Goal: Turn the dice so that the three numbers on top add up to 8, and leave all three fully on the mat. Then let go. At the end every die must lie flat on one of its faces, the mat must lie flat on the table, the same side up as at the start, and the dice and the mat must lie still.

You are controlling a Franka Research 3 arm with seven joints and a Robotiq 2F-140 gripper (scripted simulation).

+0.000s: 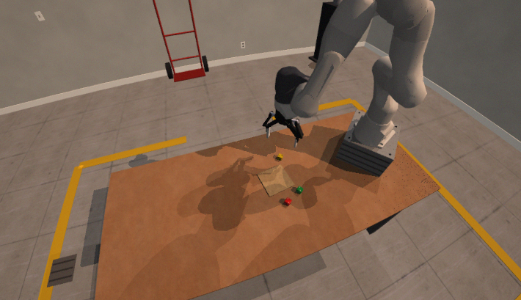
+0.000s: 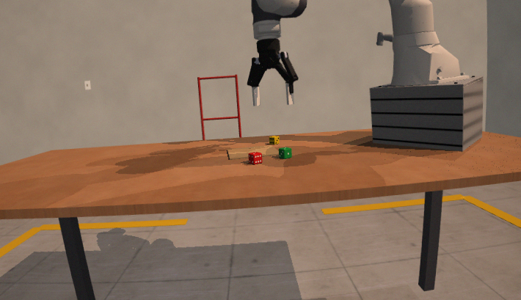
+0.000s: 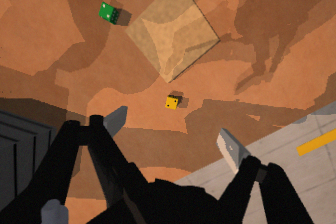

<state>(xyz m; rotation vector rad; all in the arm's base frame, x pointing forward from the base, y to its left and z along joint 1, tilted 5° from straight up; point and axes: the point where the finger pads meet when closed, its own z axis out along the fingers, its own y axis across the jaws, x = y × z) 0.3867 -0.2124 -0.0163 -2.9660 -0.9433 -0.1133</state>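
My hand is 1 cm to the right of the yellow die and 13 cm above it. From my hand the other things lie so: green die (3 cm ahead, 23 cm to the left, 13 cm below); then red die (11 cm ahead, 25 cm to the left, 13 cm below); then tan mat (10 cm ahead, 12 cm to the left, 14 cm below).
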